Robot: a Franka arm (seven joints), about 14 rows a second.
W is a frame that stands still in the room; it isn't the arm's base.
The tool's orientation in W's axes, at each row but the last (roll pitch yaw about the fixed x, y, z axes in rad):
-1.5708 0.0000 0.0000
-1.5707 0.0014 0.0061
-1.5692 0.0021 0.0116
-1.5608 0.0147 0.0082
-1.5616 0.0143 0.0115
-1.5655 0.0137 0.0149
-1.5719 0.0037 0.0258
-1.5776 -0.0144 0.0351
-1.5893 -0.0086 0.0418
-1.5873 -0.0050 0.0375
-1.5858 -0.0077 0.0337
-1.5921 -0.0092 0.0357
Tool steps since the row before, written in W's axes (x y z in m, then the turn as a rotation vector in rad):
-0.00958 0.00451 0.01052 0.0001 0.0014 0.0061
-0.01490 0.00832 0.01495 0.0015 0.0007 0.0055
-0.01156 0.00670 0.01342 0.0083 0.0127 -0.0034
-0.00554 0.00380 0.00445 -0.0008 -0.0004 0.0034
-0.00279 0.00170 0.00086 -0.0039 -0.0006 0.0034
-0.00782 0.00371 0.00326 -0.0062 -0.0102 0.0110
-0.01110 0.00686 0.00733 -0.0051 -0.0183 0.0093
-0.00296 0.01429 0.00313 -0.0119 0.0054 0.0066
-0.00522 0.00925 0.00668 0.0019 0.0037 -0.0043
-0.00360 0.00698 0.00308 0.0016 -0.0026 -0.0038
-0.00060 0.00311 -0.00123 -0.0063 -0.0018 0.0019
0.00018 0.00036 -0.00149 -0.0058 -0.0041 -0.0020
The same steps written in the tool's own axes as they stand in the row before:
-0.00958 -0.01052 0.00451 0.0001 -0.0061 0.0014
-0.01487 -0.01493 0.00841 0.0015 -0.0055 0.0007
-0.01151 -0.01338 0.00686 0.0085 0.0034 0.0126
-0.00557 -0.00433 0.00389 -0.0009 -0.0034 -0.0004
-0.00278 -0.00080 0.00174 -0.0040 -0.0033 -0.0005
-0.00781 -0.00313 0.00384 -0.0065 -0.0110 -0.0100
-0.01095 -0.00730 0.00714 -0.0056 -0.0093 -0.0182
-0.00241 -0.00326 0.01436 -0.0116 -0.0068 0.0058
-0.00477 -0.00690 0.00933 0.0020 0.0042 0.0037
-0.00332 -0.00321 0.00706 0.0015 0.0039 -0.0026
-0.00050 0.00118 0.00315 -0.0063 -0.0019 -0.0016
0.00018 0.00148 0.00039 -0.0060 0.0020 -0.0038

